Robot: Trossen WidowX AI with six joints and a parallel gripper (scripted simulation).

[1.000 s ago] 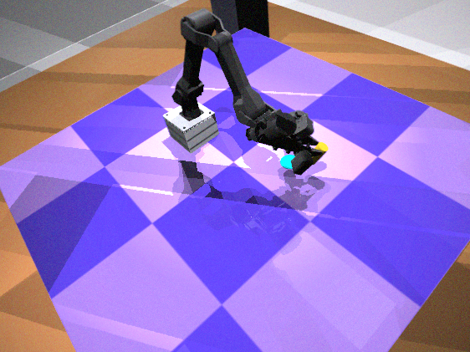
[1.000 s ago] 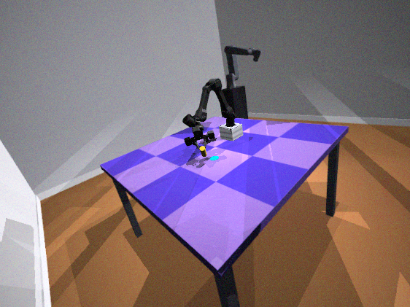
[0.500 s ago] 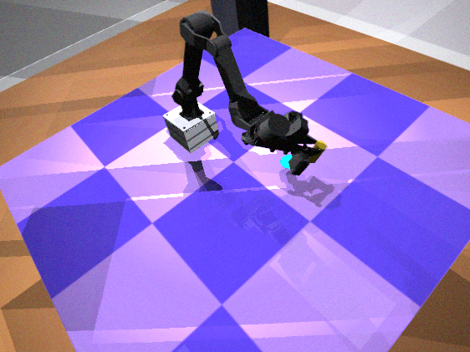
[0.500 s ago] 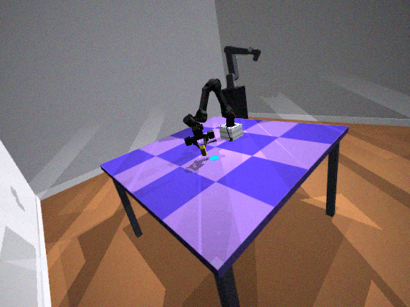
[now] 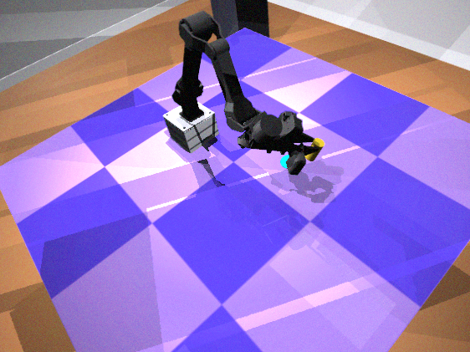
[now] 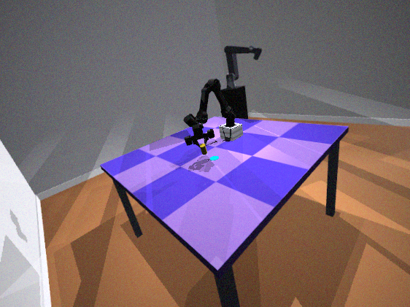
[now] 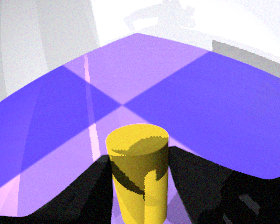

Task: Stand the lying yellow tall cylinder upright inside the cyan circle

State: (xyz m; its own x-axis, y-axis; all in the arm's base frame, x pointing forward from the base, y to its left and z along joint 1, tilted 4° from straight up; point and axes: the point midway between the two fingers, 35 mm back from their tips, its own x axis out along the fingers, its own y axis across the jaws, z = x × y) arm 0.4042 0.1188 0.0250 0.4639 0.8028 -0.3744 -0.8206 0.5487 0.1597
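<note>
My gripper tip is 13 cm above the cyan circle, 9 cm past it and 2 cm to the left of it. From my gripper tip the other things lie so: yellow cylinder 2 cm below.
</note>
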